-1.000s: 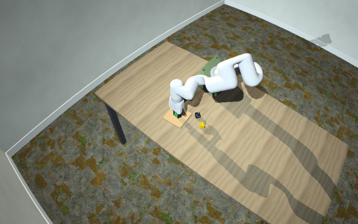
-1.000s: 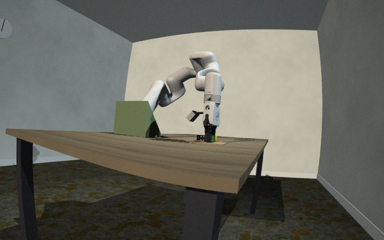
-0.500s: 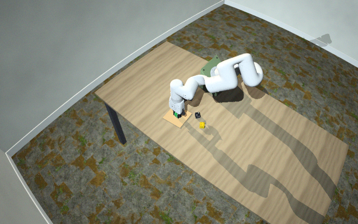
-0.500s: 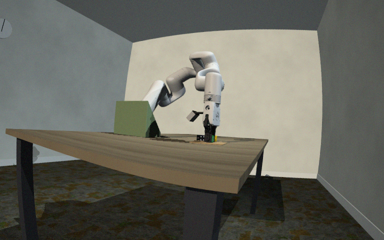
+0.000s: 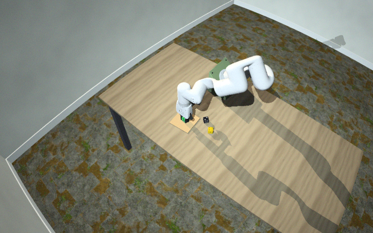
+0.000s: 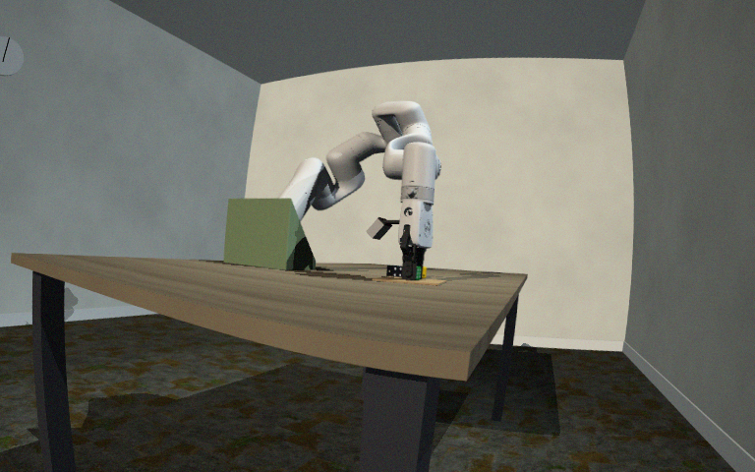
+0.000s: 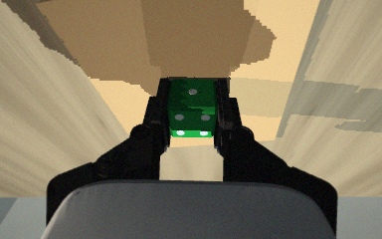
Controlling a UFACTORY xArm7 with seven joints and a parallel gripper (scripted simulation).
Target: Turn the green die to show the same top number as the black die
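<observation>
The green die is 1 cm below my hand. Also, from my hand: black die 9 cm behind, 10 cm to the left, 1 cm below; yellow die 5 cm behind, 17 cm to the left, 1 cm below; tan mat 2 cm below.
</observation>
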